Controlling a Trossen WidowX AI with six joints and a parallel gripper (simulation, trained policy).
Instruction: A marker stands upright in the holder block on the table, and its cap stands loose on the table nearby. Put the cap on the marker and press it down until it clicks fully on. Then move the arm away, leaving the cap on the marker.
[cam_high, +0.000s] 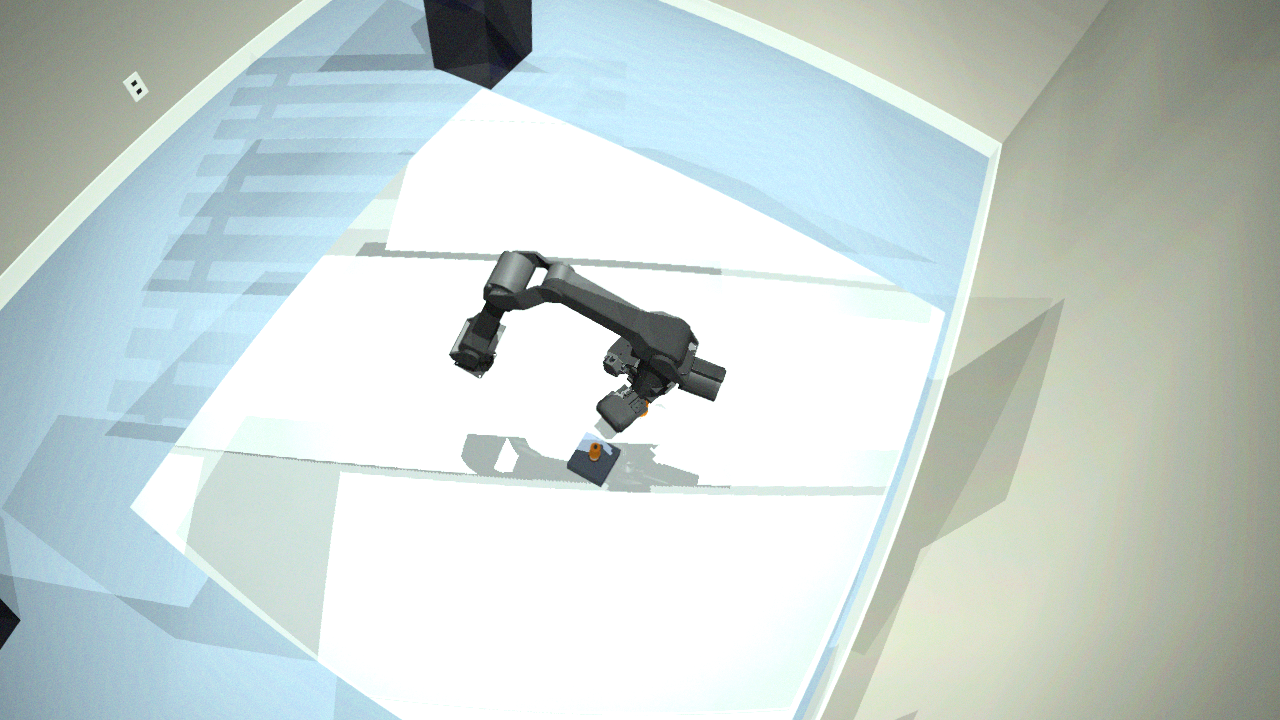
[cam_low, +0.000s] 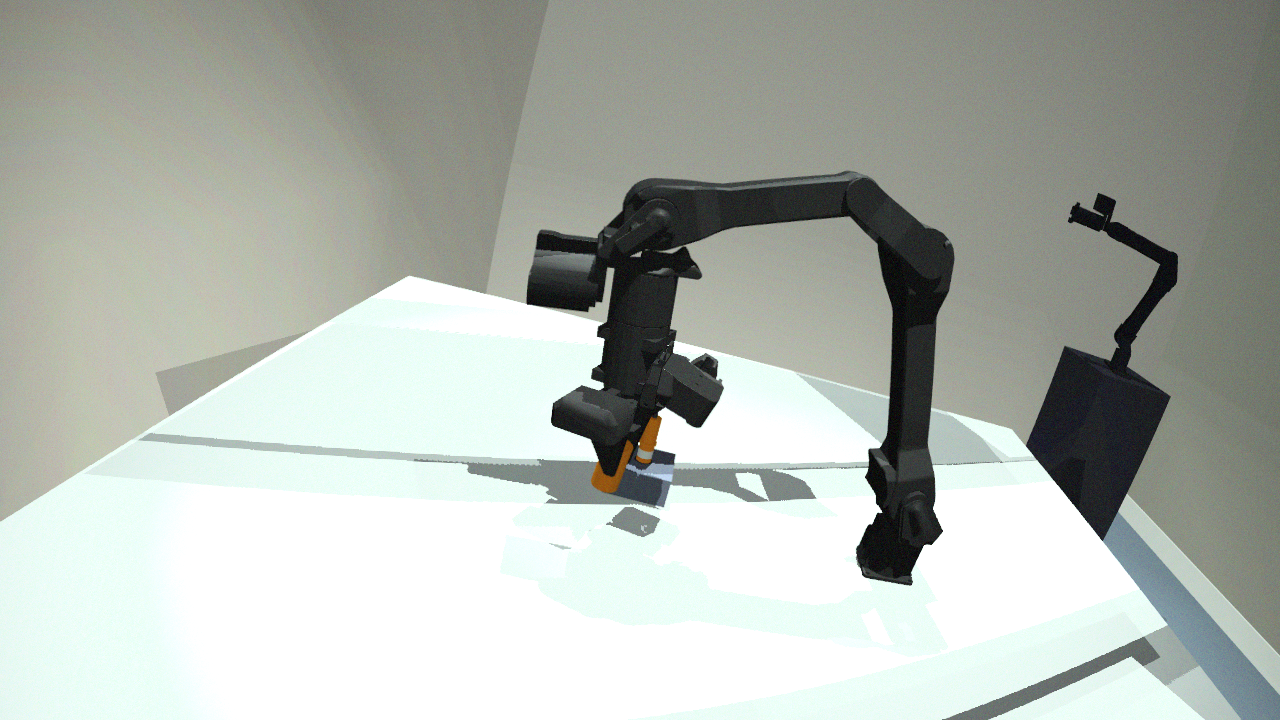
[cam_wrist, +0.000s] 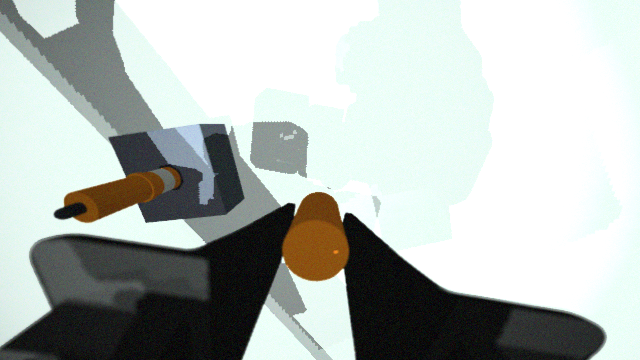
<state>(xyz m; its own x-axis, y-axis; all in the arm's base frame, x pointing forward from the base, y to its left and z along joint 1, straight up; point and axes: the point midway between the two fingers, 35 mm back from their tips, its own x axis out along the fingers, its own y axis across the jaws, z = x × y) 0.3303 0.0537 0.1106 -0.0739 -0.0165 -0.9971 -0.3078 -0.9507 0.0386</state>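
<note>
Now: the orange marker 20 mm behind my gripper tip and 120 mm to the right of it. From my gripper tip the other things lie so: orange cap 10 mm ahead; then dark grey holder block 20 mm behind, 120 mm to the right, 60 mm below.
</note>
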